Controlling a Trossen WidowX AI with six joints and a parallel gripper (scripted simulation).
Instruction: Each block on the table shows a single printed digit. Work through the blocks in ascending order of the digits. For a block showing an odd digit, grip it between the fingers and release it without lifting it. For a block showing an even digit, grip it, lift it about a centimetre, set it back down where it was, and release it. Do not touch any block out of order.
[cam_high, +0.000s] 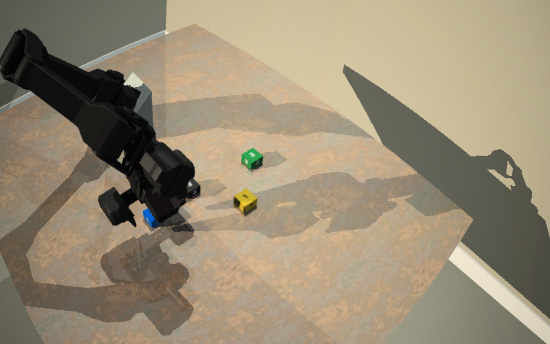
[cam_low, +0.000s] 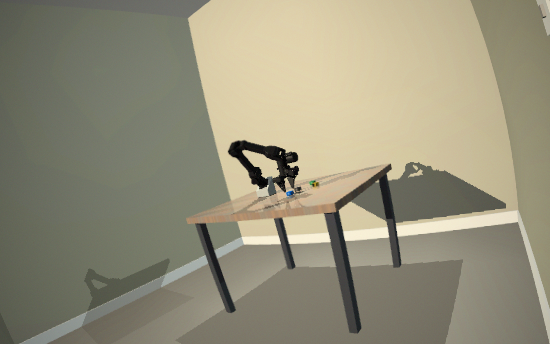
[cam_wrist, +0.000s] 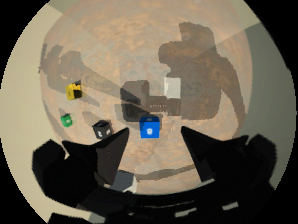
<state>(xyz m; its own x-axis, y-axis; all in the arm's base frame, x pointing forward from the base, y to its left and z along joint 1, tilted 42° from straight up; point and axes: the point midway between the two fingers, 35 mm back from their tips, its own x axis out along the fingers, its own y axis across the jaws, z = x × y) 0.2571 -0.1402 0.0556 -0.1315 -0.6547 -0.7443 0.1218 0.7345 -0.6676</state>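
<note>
Now: gripper tip 10 mm past the blue block, 10 mm to the right of it and 20 mm above it. The rest, counted from my gripper tip: yellow block (100 mm ahead, 170 mm to the left, 20 mm below); green block (30 mm ahead, 260 mm to the left, 20 mm below); black block (110 mm to the left, 20 mm below).
</note>
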